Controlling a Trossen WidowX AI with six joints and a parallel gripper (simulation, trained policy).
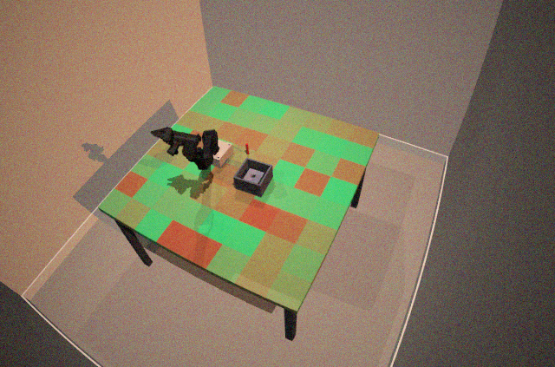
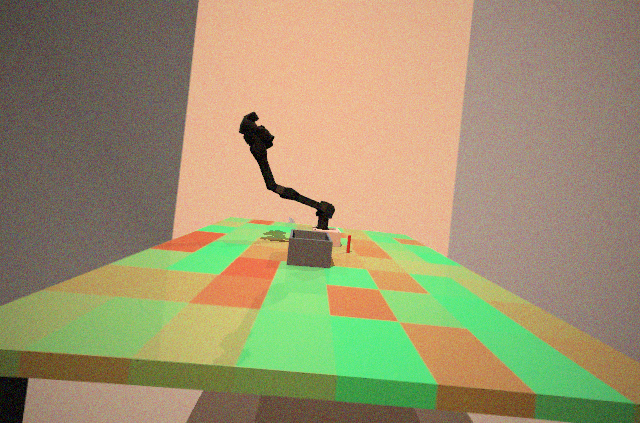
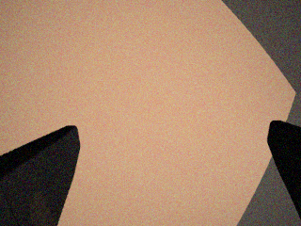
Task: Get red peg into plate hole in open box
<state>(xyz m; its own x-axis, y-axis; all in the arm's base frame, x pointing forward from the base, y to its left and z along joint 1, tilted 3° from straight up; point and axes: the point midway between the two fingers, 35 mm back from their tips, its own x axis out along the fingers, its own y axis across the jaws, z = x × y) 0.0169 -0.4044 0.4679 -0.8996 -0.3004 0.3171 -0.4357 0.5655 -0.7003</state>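
Right now the red peg is 52 cm below my gripper tip, 50 cm to the left of it and 22 cm ahead of it. From my gripper tip the other things lie so: dark box: 53 cm below, 33 cm ahead, 29 cm to the left; pale plate: 51 cm below, 33 cm ahead, 29 cm to the left.
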